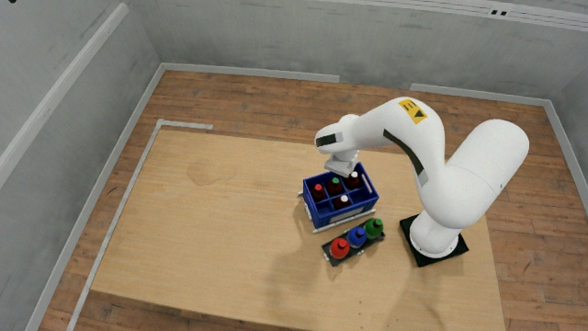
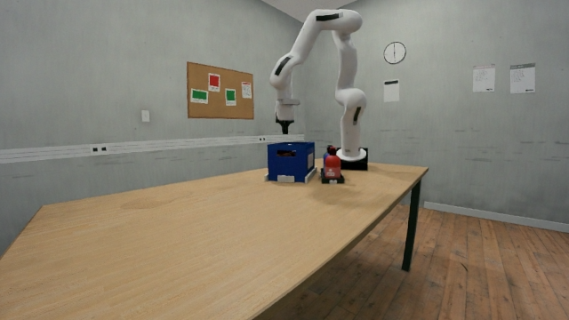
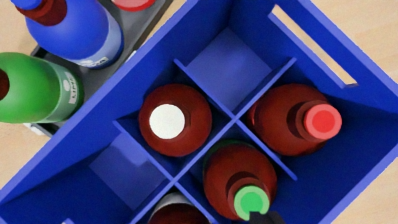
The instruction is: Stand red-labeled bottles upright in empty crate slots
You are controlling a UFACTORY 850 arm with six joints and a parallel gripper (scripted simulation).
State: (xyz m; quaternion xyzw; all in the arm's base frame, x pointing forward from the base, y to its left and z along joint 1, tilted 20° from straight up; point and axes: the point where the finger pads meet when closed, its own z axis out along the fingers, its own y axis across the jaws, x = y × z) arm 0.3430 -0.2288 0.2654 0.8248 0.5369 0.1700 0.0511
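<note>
The red-labeled bottle lies 20 mm behind my hand, 270 mm to the left of it and 160 mm below it. From my hand the other things lie so: blue-labeled bottle: 90 mm behind, 220 mm to the left, 160 mm below; then green-labeled bottle: 170 mm behind, 170 mm to the left, 160 mm below; then blue crate: 20 mm behind, 40 mm to the left, 160 mm below.
</note>
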